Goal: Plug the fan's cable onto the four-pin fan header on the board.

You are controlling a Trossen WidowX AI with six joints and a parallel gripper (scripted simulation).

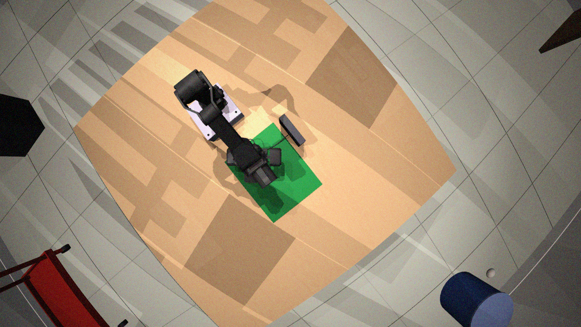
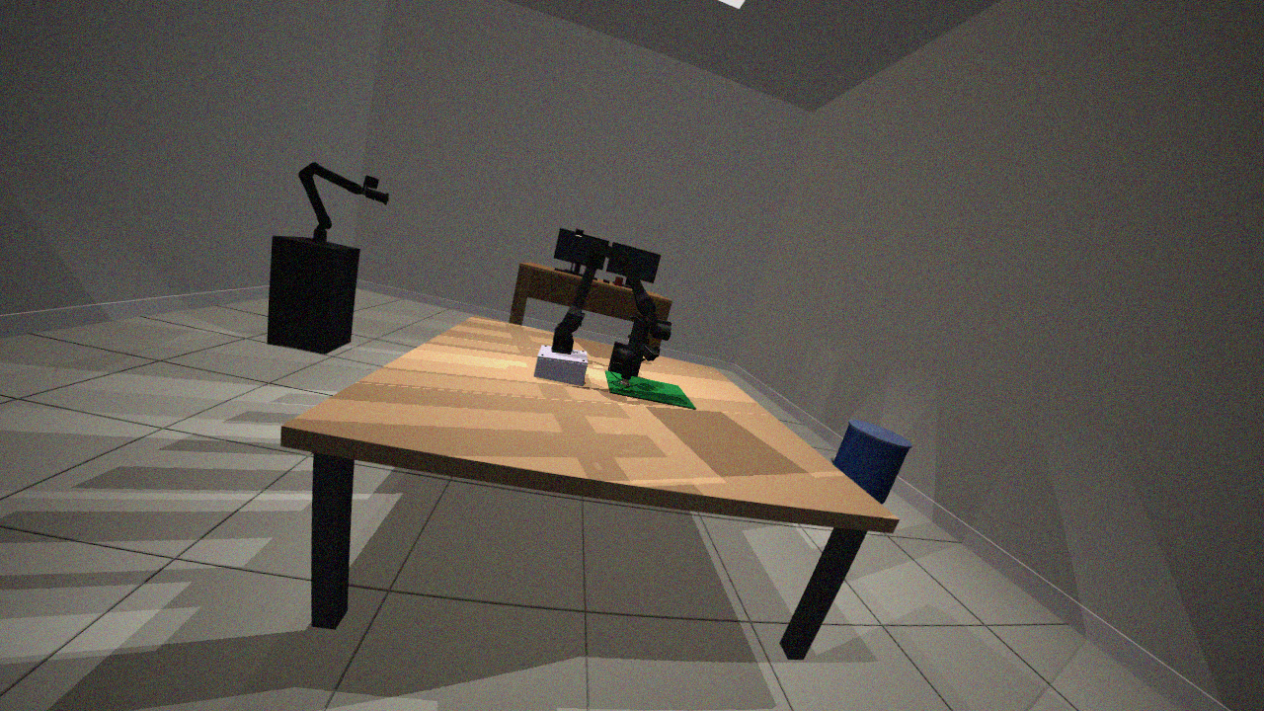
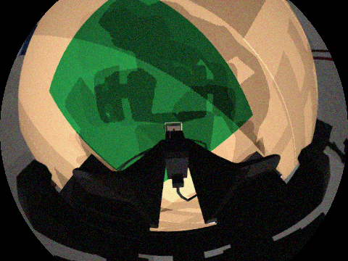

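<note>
Right now the pale fan header is 1 cm behind my gripper tip and 4 cm below it. The rest, counted from my gripper tip: dark plug: 1 cm behind, 1 cm above; then green board: 9 cm ahead, 5 cm below; then dark fan: 2 cm ahead, 15 cm to the left, 2 cm above.
</note>
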